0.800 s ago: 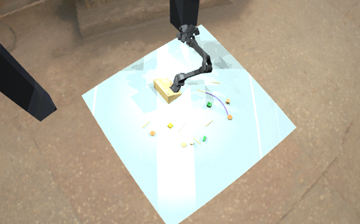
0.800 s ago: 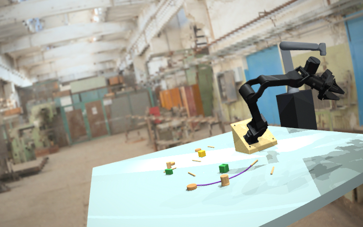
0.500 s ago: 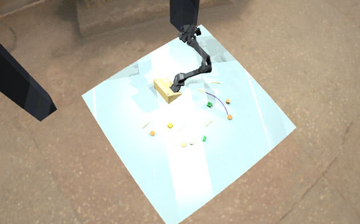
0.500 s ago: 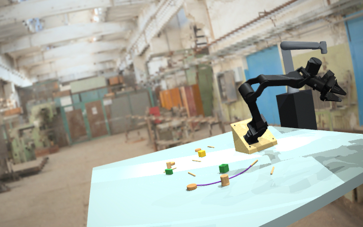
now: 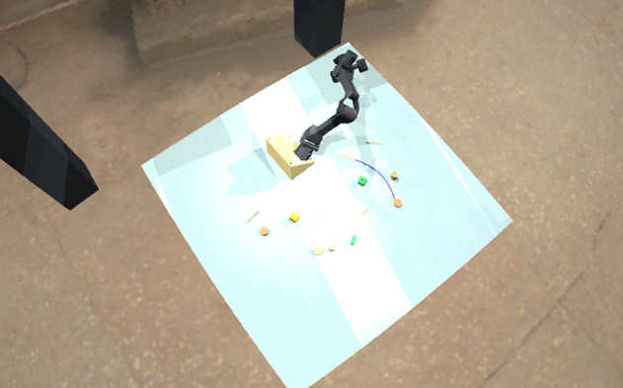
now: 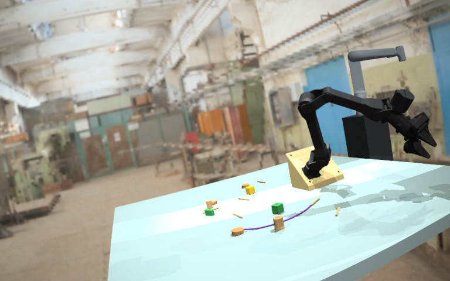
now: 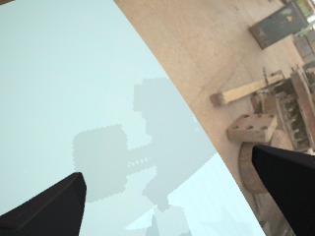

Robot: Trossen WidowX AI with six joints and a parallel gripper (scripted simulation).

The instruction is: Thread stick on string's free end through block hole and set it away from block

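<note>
Now: the green cube 450 mm ahead of my gripper tip, 330 mm to the right of it and 110 mm below it. The rest, counted from my gripper tip: thin wooden stick: 320 mm ahead, 290 mm to the right, 120 mm below; then round wooden button: 630 mm ahead, 270 mm to the right, 120 mm below; then yellow cube: 680 mm to the right, 400 mm ahead, 110 mm below.
</note>
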